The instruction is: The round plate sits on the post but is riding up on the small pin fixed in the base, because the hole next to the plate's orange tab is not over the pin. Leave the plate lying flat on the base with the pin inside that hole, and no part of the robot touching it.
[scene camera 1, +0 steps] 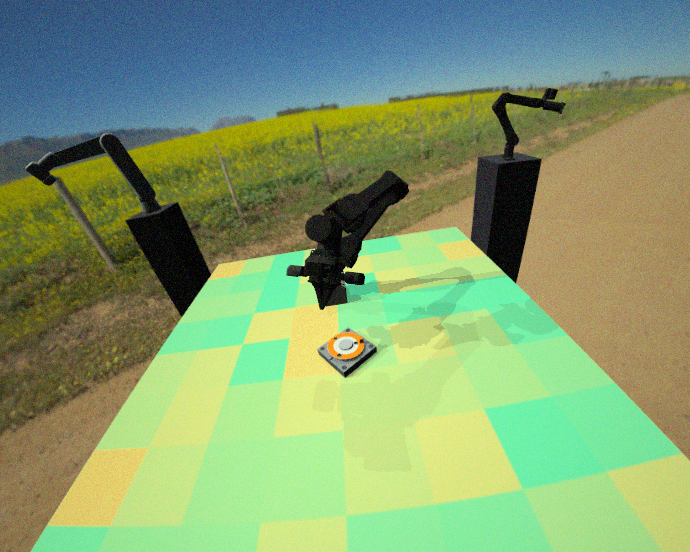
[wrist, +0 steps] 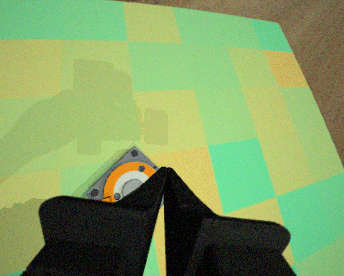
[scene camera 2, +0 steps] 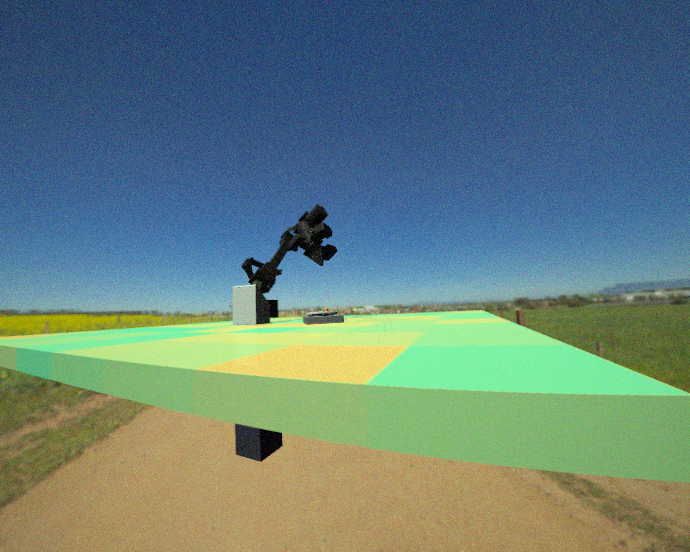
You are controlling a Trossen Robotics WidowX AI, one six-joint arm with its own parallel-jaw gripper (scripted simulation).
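Note:
My gripper (scene camera 1: 321, 309), (wrist: 166, 172), (scene camera 2: 321, 265): shut, holding nothing. A base (scene camera 1: 345, 367), (wrist: 96, 192), in view too.

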